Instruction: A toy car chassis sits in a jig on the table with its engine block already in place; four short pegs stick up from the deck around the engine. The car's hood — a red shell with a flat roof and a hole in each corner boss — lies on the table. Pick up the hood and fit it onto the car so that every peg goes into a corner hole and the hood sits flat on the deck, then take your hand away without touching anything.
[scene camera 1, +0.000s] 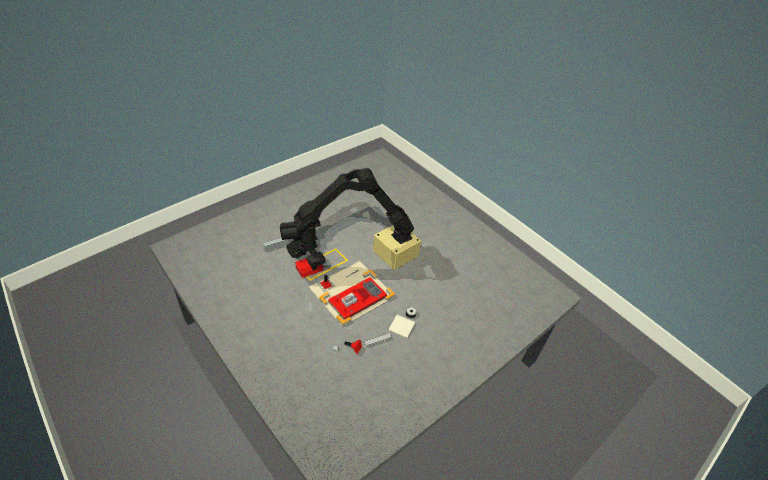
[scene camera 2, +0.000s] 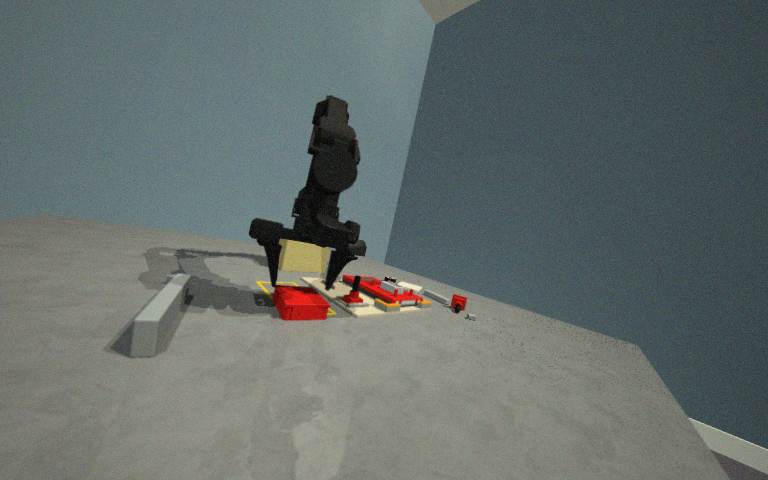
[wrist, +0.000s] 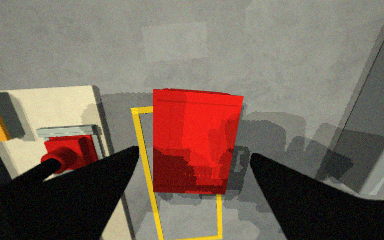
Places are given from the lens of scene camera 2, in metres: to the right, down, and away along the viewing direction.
my gripper (scene camera 2: 301, 288): -0.14, 0.08, 0.38
red hood (scene camera 2: 293, 302): -0.14, 0.09, 0.34
